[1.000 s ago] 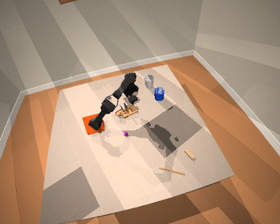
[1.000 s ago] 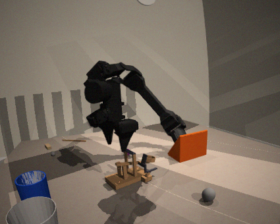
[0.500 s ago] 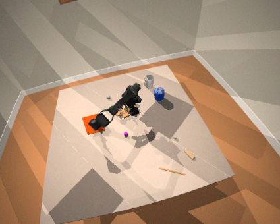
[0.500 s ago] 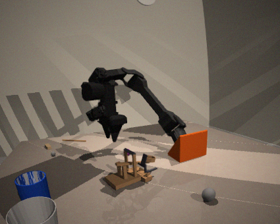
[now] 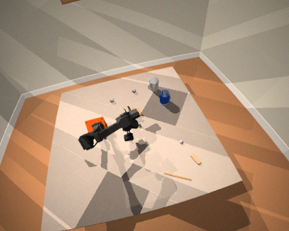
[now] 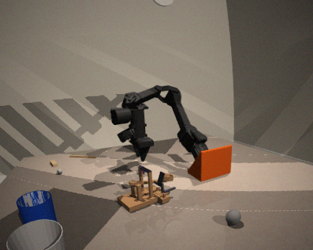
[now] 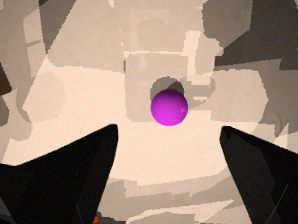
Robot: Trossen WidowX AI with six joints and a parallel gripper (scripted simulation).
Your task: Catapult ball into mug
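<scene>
My gripper tip is 50 mm above the purple ball. Round my gripper tip: thin stick (190 mm ahead, 390 mm to the right, 60 mm below); then wooden catapult (60 mm ahead, 210 mm to the left, 10 mm below); then catapult frame (80 mm ahead, 200 mm to the left, 20 mm above).
</scene>
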